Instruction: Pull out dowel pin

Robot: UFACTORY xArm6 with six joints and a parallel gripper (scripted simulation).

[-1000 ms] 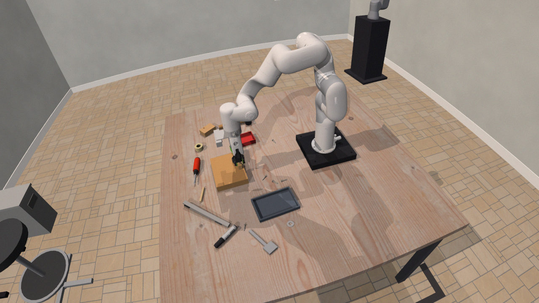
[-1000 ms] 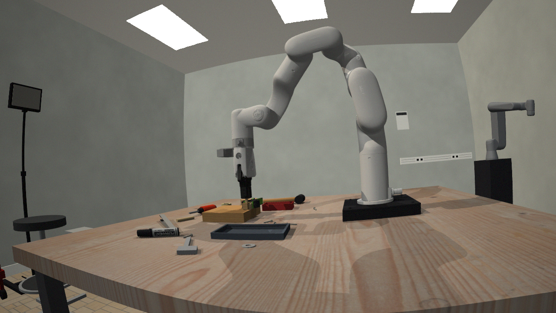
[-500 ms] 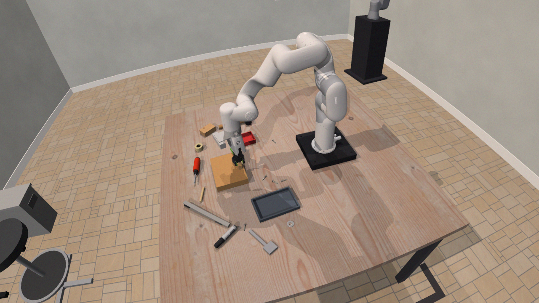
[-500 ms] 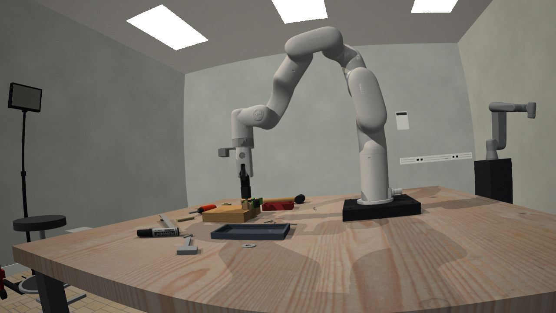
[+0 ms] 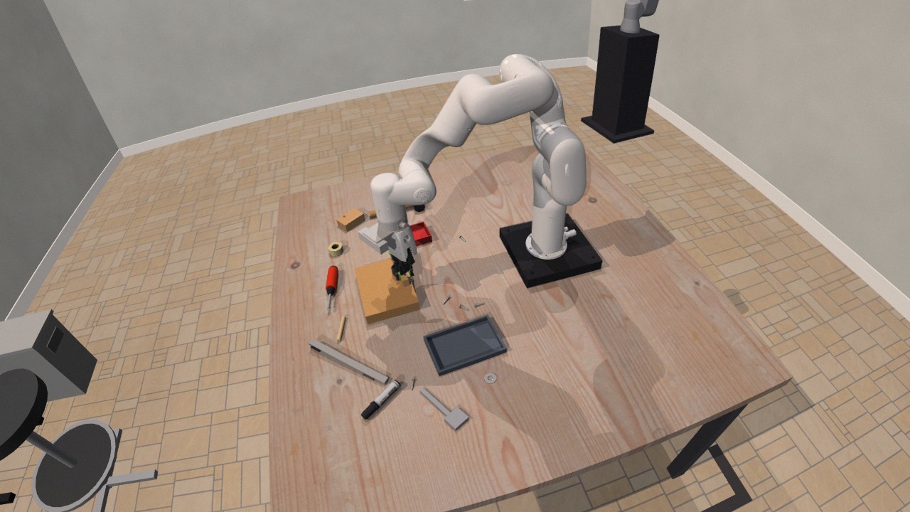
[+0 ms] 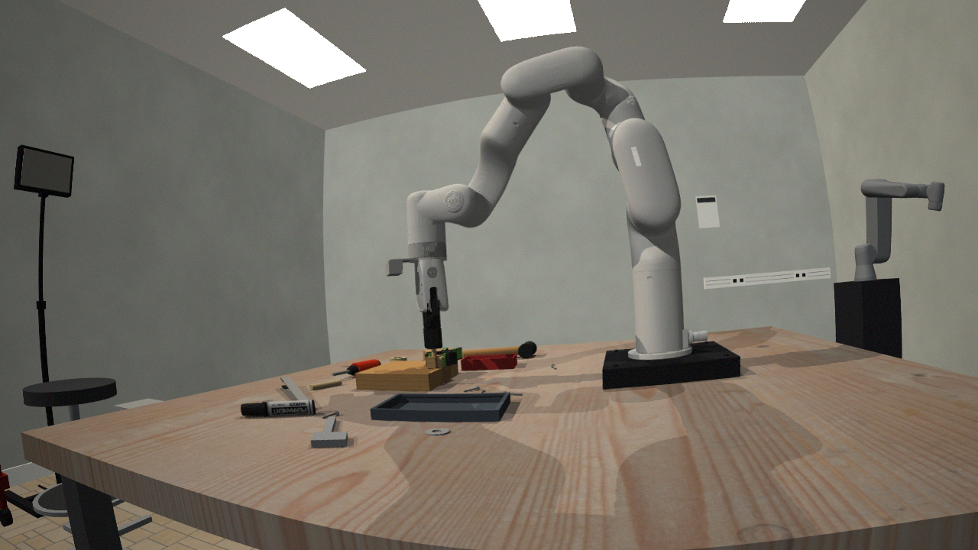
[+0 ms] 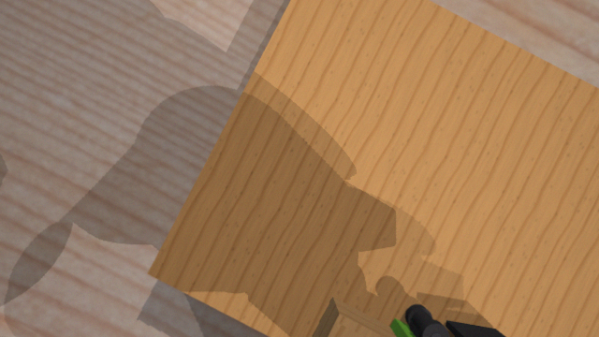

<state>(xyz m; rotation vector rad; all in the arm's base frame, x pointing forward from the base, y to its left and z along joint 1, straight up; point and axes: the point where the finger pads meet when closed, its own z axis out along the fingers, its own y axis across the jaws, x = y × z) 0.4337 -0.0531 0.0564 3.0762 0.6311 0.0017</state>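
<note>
Now: the dowel pin 20 mm below my hand. The rest, counted from my hand: small wooden block 50 mm below; red tray 200 mm to the right, 80 mm below, 80 mm behind; orange bench board 70 mm below, 50 mm ahead, 10 mm to the right.
</note>
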